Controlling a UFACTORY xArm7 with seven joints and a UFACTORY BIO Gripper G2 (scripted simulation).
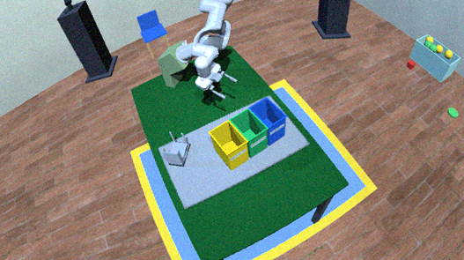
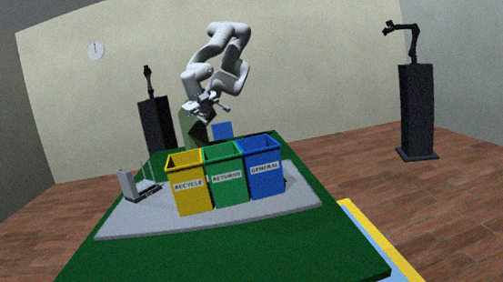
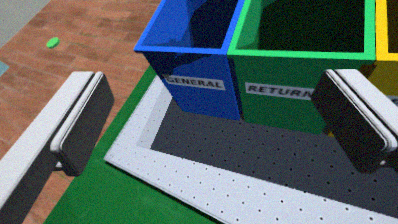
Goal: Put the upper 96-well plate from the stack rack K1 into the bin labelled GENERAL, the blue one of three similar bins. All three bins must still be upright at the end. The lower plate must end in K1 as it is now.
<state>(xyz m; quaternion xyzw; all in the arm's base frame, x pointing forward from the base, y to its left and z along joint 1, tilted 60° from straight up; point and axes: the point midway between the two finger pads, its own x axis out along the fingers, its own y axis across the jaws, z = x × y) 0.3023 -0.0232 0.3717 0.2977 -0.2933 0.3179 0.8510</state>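
Now: the clear 96-well plate 350 mm to the right of my hand, 240 mm below it and 210 mm ahead of it. Also, from my hand: green returns bin (200 mm ahead, 180 mm below, 80 mm to the left); blue general bin (190 mm to the left, 180 mm below, 130 mm ahead); yellow recycle bin (260 mm ahead, 180 mm below, 40 mm to the right).
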